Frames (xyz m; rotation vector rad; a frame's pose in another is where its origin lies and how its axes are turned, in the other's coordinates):
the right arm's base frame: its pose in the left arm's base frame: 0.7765 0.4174 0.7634 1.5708 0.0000 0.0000
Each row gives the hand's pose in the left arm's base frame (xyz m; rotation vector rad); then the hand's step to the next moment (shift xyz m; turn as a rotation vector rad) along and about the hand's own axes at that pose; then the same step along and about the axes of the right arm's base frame.
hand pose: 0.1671 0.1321 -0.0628 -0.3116 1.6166 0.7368
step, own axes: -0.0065 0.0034 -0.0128 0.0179 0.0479 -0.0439
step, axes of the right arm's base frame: -0.0108 0.0075 0.0067 -0.0661 -0.0025 -0.0128
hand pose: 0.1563 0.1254 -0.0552 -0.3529 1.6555 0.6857
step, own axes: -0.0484 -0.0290 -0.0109 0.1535 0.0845 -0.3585
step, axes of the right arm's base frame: 0.0183 0.0407 0.0362 -0.3627 -0.1010 0.1322
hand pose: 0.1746 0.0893 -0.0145 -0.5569 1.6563 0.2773
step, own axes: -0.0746 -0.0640 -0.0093 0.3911 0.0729 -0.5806
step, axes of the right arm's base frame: 0.0303 0.0829 0.0442 -0.5662 -0.2943 0.2969
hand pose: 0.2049 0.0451 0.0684 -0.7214 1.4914 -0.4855
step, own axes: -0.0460 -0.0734 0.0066 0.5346 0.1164 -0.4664
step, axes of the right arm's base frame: 0.0146 0.0835 0.0191 -0.4526 -0.4347 0.3508
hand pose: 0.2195 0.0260 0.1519 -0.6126 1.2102 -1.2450
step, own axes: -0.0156 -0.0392 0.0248 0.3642 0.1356 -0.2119
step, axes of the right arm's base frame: 0.0101 0.0478 0.0025 -0.1900 -0.3129 0.2488
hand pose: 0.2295 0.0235 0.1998 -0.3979 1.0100 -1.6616
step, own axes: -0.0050 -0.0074 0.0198 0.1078 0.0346 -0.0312
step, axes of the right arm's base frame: 0.0110 0.0184 0.0034 -0.0376 -0.0700 0.0865
